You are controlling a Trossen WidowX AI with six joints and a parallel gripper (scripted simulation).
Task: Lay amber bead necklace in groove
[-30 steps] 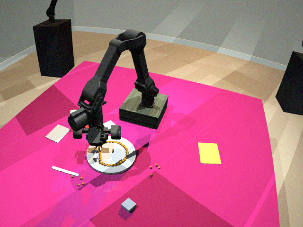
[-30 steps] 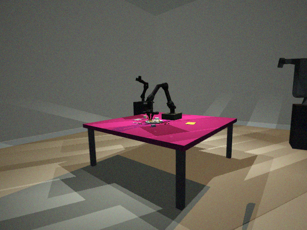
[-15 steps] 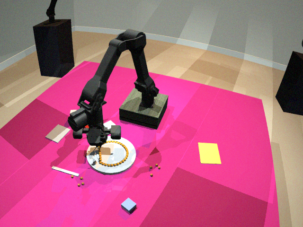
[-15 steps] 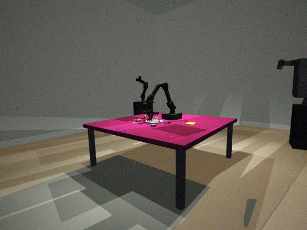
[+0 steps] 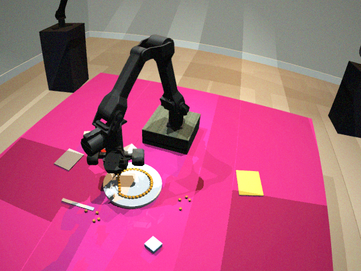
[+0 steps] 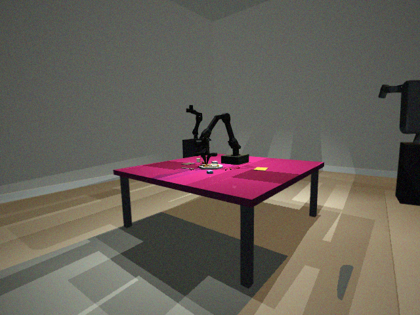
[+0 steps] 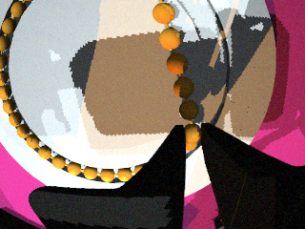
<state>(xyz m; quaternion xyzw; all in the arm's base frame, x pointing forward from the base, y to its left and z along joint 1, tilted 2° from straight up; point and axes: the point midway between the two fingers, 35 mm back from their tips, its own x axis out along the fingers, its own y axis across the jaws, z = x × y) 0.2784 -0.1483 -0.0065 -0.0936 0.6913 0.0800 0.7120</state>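
Right now my gripper tip is 60 mm to the right of the round bead board, 20 mm short of it and 10 mm above it. Also, from my gripper tip: white block (140 mm behind, 10 mm below); then red-handled tool (110 mm behind, 90 mm to the right, 10 mm below); then white strip (150 mm ahead, 90 mm to the right, 20 mm below).
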